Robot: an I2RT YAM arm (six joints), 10 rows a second.
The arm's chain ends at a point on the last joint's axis. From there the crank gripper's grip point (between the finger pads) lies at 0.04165 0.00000 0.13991 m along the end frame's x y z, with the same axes.
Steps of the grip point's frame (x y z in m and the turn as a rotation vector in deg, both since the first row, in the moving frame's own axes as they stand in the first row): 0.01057 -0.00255 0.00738 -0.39 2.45 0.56; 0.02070 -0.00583 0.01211 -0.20 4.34 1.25; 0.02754 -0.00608 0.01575 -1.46 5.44 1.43; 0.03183 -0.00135 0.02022 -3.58 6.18 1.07; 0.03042 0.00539 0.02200 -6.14 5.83 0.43; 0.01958 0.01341 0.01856 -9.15 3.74 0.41
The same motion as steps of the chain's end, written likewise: 0.00463 -0.00393 0.00929 -0.39 2.45 0.56; 0.01025 -0.00734 0.01567 -0.20 4.34 1.25; 0.01452 -0.01079 0.02039 -1.46 5.44 1.43; 0.01711 -0.01085 0.02581 -3.58 6.18 1.07; 0.01651 -0.00969 0.02776 -6.14 5.83 0.43; 0.01066 -0.00894 0.02337 -9.15 3.74 0.41
